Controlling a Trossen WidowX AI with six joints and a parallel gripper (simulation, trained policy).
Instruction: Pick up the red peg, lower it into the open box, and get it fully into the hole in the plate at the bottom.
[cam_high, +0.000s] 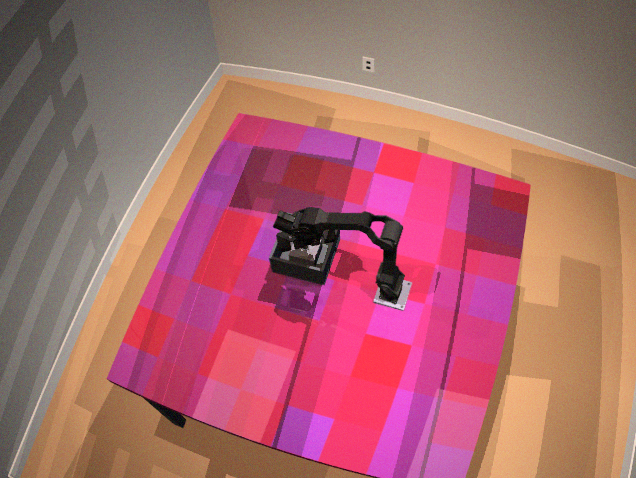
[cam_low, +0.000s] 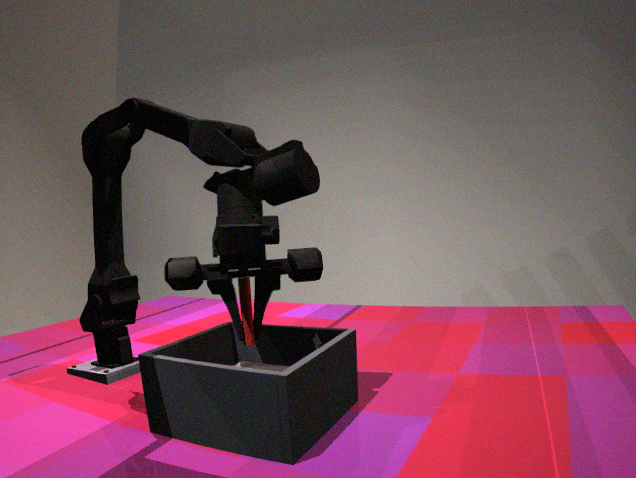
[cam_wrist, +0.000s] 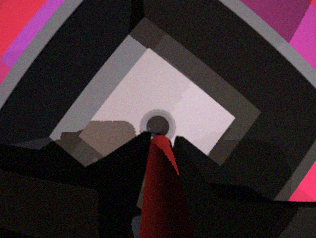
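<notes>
Now: gripper tip 1 cm past the red peg, 1 cm to the right of it and 3 cm below it. Also, from my gripper tip: dark box 7 cm below; then grey plate 5 cm below.
</notes>
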